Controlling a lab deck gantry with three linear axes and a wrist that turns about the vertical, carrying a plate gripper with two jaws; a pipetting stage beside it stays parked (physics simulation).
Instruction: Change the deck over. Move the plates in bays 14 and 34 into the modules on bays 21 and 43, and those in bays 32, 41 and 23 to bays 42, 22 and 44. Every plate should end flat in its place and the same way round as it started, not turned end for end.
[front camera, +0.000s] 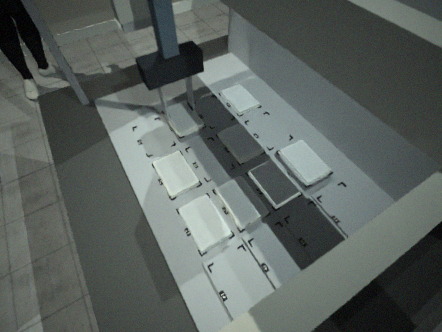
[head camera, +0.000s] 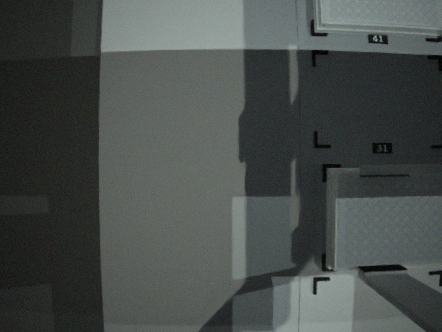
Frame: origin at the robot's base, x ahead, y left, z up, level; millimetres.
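Where they show: gripper, fingertip midpoint: (front camera: 179, 111) (head camera: 379, 221); robot's base at its link origin: (front camera: 133, 128).
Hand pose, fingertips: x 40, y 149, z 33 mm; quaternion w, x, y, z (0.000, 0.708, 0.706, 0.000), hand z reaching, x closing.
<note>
Each offset is from my fingertips to the top centre of the thing. "spot": to the spot under its first point.
My gripper (front camera: 180, 110) (head camera: 383, 222) is low over bay 21. Its jaws look closer together than the plate's width, with no lifted plate visible between them. A plate {dy +1, dx +24, dz +0 mm} (front camera: 186, 120) (head camera: 390, 235) lies flat on the bay 21 module, beneath the jaws. The plate in bay 41 {spot: dy +216, dx +32, dz -19 mm} (front camera: 241, 98) (head camera: 377, 12) lies flat. In the front view, the plate in bay 32 {spot: dy +105, dx +198, dz -19 mm} (front camera: 241, 143) is in shadow, the plate in bay 23 {spot: dy -6, dx +356, dz -19 mm} (front camera: 239, 202) lies flat, and a plate {dy +213, dx +348, dz +0 mm} (front camera: 305, 161) lies on the bay 43 module. Bays 14, 34, 22, 42 and 44 hold no plate.
In the front view, plates stand in bay 12 {spot: dy -106, dx +195, dz -19 mm} (front camera: 176, 173), bay 13 {spot: dy -106, dx +358, dz -19 mm} (front camera: 205, 222) and bay 33 {spot: dy +104, dx +362, dz -19 mm} (front camera: 275, 184). The bay 31 label {spot: dy +62, dx +24, dz -33 mm} (head camera: 382, 148) shows in the head view. A pale rail (front camera: 345, 255) crosses the front right, and a grey wall runs along the right side.
</note>
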